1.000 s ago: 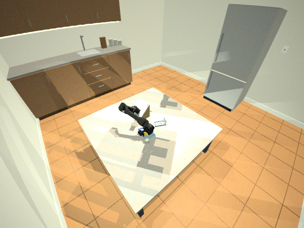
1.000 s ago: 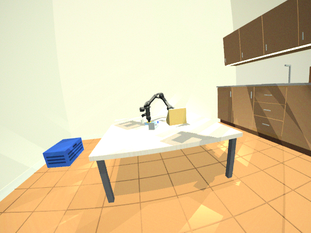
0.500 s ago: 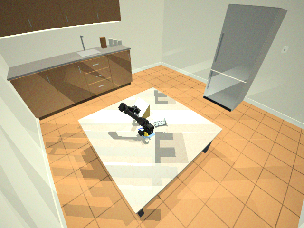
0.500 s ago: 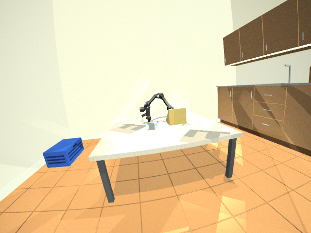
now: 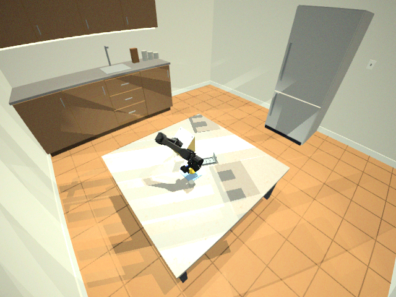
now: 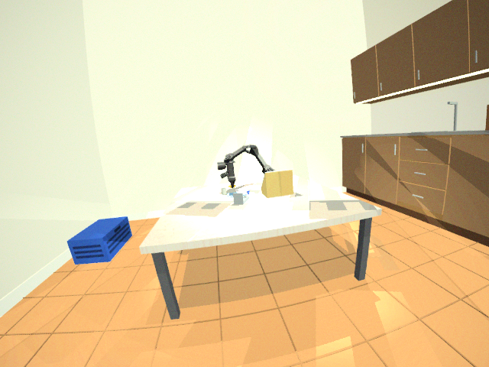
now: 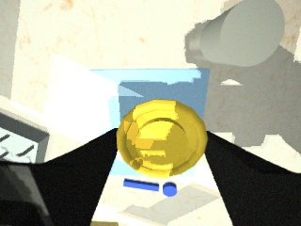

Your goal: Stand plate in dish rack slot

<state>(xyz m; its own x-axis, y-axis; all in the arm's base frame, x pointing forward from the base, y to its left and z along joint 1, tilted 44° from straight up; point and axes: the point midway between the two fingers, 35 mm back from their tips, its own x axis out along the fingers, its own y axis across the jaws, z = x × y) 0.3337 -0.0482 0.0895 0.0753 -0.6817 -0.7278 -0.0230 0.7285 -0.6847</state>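
Right now my gripper tip is 50 mm past the dish rack, 220 mm to the right of it and 40 mm above it. From my gripper tip the other things lie so: small white cup 80 mm ahead, 60 mm to the right, 40 mm below; plate 10 mm above.
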